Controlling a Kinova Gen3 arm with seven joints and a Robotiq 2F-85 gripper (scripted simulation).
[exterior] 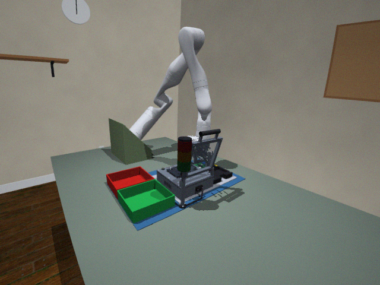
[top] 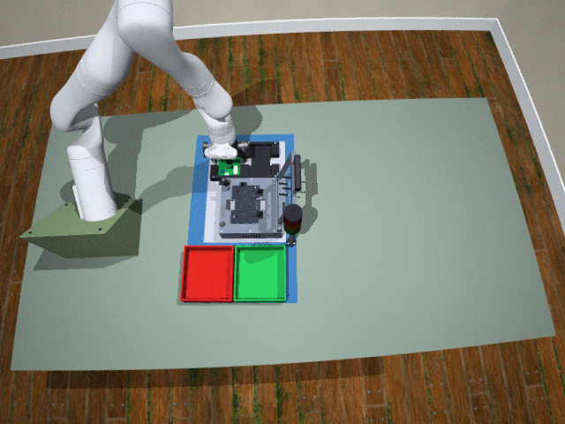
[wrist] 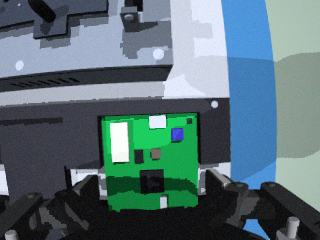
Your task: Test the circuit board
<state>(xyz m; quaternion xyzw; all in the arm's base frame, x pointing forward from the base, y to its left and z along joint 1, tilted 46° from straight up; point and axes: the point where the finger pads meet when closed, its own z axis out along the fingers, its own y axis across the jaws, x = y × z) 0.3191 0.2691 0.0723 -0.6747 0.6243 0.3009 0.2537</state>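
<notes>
The green circuit board is right at my hand. Round my hand: nest 160 mm to the right, 70 mm ahead, 50 mm above; black latch hook 110 mm to the right, 70 mm above; clear lid 190 mm ahead, 160 mm to the right, 160 mm above.
</notes>
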